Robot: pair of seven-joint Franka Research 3 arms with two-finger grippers.
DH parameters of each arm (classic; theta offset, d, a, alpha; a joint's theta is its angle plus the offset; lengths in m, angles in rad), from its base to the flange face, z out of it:
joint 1: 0 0.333 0 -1.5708
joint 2: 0 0 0 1.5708
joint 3: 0 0.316 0.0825 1.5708
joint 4: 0 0 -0.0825 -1.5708
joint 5: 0 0.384 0 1.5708
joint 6: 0 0 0.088 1.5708
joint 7: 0 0.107 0 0
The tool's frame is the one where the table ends.
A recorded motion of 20 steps. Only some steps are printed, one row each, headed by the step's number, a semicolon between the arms.
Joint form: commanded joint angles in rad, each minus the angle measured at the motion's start. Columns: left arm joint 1, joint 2, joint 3, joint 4, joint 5, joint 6, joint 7; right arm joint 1, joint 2, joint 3, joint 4, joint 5, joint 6, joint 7.
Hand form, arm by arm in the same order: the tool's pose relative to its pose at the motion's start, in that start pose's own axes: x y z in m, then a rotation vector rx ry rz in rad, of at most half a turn. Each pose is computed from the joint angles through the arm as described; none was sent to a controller.
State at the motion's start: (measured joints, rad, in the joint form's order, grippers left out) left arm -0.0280 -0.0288 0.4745 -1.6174 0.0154 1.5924 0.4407; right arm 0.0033 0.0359 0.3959 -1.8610 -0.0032 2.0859 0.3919
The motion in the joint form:
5: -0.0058 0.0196 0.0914 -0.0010 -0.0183 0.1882 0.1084; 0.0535 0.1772 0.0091 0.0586 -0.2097 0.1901 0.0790
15: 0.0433 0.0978 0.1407 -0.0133 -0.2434 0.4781 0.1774; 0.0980 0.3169 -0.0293 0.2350 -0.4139 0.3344 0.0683
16: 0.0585 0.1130 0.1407 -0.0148 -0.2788 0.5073 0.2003; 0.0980 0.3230 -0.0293 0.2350 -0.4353 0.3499 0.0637
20: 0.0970 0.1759 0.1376 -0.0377 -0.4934 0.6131 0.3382; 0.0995 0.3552 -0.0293 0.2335 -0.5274 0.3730 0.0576
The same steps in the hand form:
5: 0.0004 -0.0497 -0.0076 0.0781 0.1504 0.0213; 0.0286 -0.0345 0.0596 -0.0389 0.1181 -0.0872
15: 0.0175 -0.1007 0.0031 0.0747 0.4160 -0.0683; 0.0826 -0.0509 0.0541 -0.0592 0.3379 -0.2137
16: 0.0186 -0.1089 0.0079 0.0725 0.4407 -0.0744; 0.0836 -0.0517 0.0565 -0.0662 0.3519 -0.2339
20: 0.0292 -0.1290 0.0384 0.0143 0.5569 -0.0731; 0.0845 -0.0529 0.0765 -0.1152 0.3674 -0.3062

